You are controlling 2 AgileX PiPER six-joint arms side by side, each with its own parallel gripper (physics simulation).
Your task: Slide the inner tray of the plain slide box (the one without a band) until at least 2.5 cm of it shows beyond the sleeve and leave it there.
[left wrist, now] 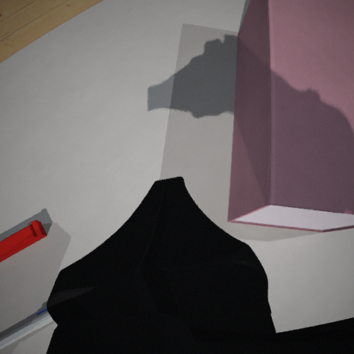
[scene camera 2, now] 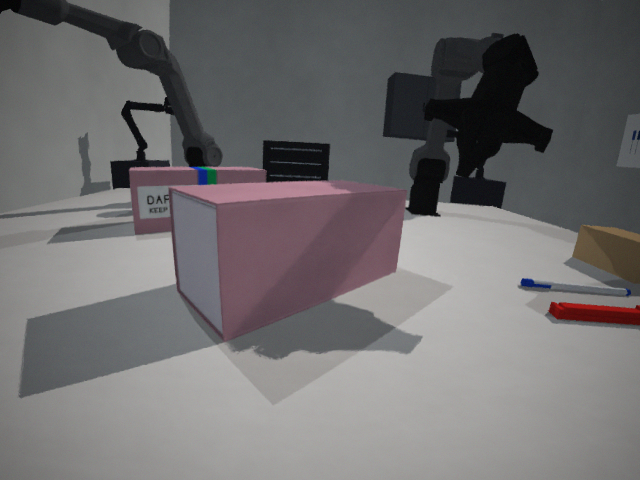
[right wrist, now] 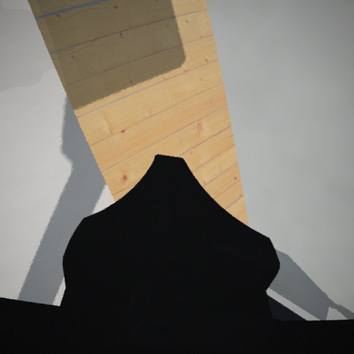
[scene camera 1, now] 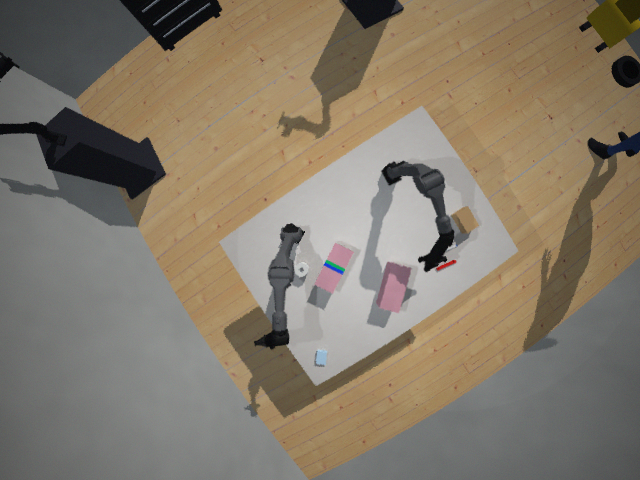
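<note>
The plain pink slide box (scene camera 1: 394, 287) (scene camera 2: 310, 248) (left wrist: 310, 115) lies on the white table, without a band. Its pale inner tray (scene camera 2: 197, 258) (left wrist: 295, 218) shows at both ends, about flush with the sleeve. My left gripper (scene camera 1: 424, 265) (left wrist: 172, 195) is shut and empty, above the table beside the box, near the tray end seen in the left wrist view. My right gripper (scene camera 1: 256, 343) (right wrist: 166, 173) is shut and empty, out past the table's edge at the lower left of scene camera 1, far from the box.
A banded pink box (scene camera 1: 334, 267) (scene camera 2: 237, 175) lies beside the plain one. A red clip-like stick (scene camera 1: 446, 265) (scene camera 2: 594, 313) (left wrist: 22, 240), a pen (scene camera 2: 578, 287) and a tan block (scene camera 1: 465, 219) (scene camera 2: 610, 250) lie near the left arm. A white ring-shaped thing (scene camera 1: 301, 269) and a light blue block (scene camera 1: 321, 357) also lie on the table.
</note>
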